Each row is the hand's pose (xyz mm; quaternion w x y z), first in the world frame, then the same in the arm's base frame.
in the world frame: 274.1 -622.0 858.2 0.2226 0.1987 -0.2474 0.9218
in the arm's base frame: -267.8 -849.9 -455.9 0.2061 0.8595 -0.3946 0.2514
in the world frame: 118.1 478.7 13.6 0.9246 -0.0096 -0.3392 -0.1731
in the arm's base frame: -217.8 118.3 548.7 0.7485 0.2905 0.5453 -0.2408
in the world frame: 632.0 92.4 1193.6 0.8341 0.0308 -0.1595 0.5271
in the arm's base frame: 447.6 -364.4 -514.3 0.5539 0.7656 0.2632 0.1942
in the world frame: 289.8 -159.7 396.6 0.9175 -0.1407 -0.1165 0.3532
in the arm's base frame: -328.8 -338.7 -53.4 0.6467 0.5870 0.4241 0.2396
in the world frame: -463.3 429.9 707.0 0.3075 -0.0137 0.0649 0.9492
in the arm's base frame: 282.7 -623.3 692.4 0.1281 0.8011 -0.1766 0.5573
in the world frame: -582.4 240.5 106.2 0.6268 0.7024 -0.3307 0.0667
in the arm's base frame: -301.5 -515.1 933.2 0.2581 0.7138 0.2316 -0.6084
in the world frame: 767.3 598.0 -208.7 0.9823 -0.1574 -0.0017 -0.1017
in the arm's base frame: -310.0 712.6 197.4 0.6087 0.2862 0.7380 0.0549
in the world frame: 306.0 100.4 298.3 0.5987 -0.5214 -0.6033 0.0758
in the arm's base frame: -238.6 -126.0 102.2 0.9881 0.0395 0.0586 0.1367
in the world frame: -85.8 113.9 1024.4 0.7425 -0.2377 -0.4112 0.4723
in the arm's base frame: 327.6 -726.0 117.5 0.8028 0.5390 0.0858 0.2399
